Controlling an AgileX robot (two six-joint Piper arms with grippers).
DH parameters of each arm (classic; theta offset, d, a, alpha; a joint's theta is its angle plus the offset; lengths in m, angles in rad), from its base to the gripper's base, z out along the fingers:
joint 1: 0 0.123 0 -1.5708
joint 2: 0.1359 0 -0.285 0
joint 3: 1.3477 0 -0.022 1.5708
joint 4: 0 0.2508 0 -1.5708
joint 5: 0 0 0.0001 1.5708
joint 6: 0 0.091 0 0
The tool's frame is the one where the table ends.
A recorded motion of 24 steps. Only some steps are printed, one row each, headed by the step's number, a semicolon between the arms.
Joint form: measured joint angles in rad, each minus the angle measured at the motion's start. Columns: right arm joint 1, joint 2, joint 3, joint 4, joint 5, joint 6; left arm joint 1, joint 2, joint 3, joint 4, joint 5, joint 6.
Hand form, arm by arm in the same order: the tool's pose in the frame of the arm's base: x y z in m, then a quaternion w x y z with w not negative. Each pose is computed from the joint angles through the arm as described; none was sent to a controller.
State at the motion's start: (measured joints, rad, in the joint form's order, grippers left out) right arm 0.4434 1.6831 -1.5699 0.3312 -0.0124 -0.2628; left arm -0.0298 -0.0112 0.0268 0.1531 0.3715 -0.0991
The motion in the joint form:
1: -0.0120 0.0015 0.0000 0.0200 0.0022 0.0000; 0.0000 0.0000 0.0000 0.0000 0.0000 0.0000
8: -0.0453 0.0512 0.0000 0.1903 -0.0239 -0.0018; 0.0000 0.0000 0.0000 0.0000 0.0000 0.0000
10: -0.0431 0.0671 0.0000 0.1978 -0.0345 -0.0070; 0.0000 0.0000 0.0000 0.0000 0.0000 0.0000
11: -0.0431 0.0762 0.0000 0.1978 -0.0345 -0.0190; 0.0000 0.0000 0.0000 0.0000 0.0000 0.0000
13: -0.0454 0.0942 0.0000 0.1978 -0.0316 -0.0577; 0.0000 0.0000 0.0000 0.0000 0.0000 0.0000
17: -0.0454 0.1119 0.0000 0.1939 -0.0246 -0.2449; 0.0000 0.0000 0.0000 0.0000 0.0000 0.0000
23: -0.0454 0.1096 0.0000 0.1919 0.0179 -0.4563; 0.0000 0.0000 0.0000 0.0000 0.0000 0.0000
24: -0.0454 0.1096 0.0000 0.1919 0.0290 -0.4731; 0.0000 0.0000 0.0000 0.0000 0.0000 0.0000
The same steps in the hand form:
1: 0.3750 0.1723 0.4125 0.67753 -0.12055 0.70316 0.17886; 0.0528 0.0035 0.1717 0.59473 0.01305 0.80338 0.02639
8: 0.3939 0.1639 0.3937 0.65615 -0.04488 0.72169 0.21591; 0.0528 0.0035 0.1717 0.59473 0.01305 0.80338 0.02639
10: 0.3977 0.1660 0.3877 0.65397 -0.04319 0.72417 0.21457; 0.0528 0.0035 0.1717 0.59473 0.01305 0.80338 0.02639
11: 0.3999 0.1669 0.3837 0.65212 -0.04781 0.72701 0.20956; 0.0528 0.0035 0.1717 0.59473 0.01305 0.80338 0.02639
13: 0.4045 0.1679 0.3757 0.64898 -0.06226 0.73292 0.19436; 0.0528 0.0035 0.1717 0.59473 0.01305 0.80338 0.02639
17: 0.4084 0.1699 0.3673 0.65574 -0.13466 0.73123 0.13104; 0.0528 0.0035 0.1717 0.59473 0.01305 0.80338 0.02639
23: 0.4068 0.1713 0.3650 0.65233 -0.22180 0.72164 0.06715; 0.0528 0.0035 0.1717 0.59473 0.01305 0.80338 0.02639
24: 0.4064 0.1718 0.3642 0.64905 -0.23054 0.72219 0.06341; 0.0528 0.0035 0.1717 0.59473 0.01305 0.80338 0.02639

